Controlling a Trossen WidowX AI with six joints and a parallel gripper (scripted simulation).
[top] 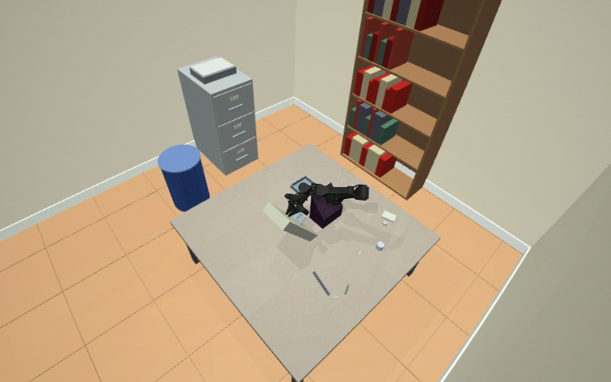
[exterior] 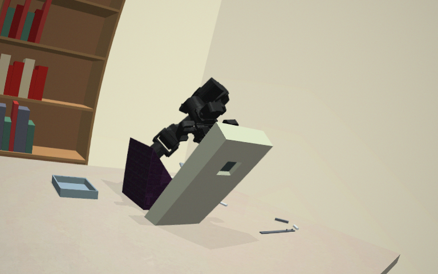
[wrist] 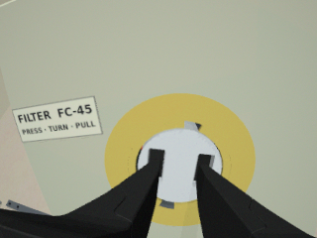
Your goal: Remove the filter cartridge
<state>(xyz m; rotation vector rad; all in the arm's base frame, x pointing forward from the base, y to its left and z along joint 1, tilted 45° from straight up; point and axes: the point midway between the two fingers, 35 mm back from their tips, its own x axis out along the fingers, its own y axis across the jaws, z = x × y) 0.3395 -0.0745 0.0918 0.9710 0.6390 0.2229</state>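
The round filter cartridge is 1 cm below my gripper tip and 1 cm ahead of it. Round my gripper tip: cream block (69 cm behind, 28 cm to the left, 27 cm below); blue-grey tray (40 cm behind, 30 cm to the right, 27 cm below).
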